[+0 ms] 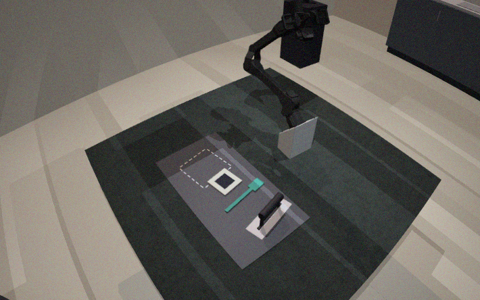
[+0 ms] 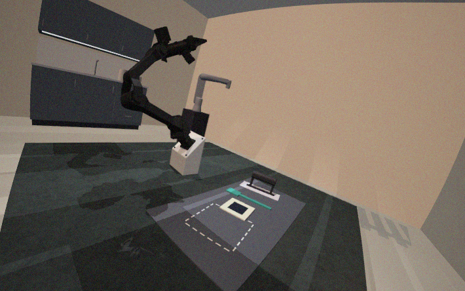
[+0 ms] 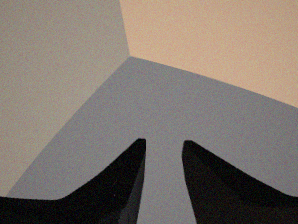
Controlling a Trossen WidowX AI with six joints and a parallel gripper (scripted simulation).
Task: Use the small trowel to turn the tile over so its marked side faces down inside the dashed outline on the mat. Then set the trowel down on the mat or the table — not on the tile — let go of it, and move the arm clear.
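The trowel is 38 cm ahead of my gripper tip, 25 cm to the left of it and 60 cm below it. Also, from my gripper tip: grey mat 42 cm ahead, 3 cm to the left, 66 cm below; teal flat tool 36 cm ahead, 10 cm to the left, 63 cm below; tile 40 cm ahead, 63 cm below.
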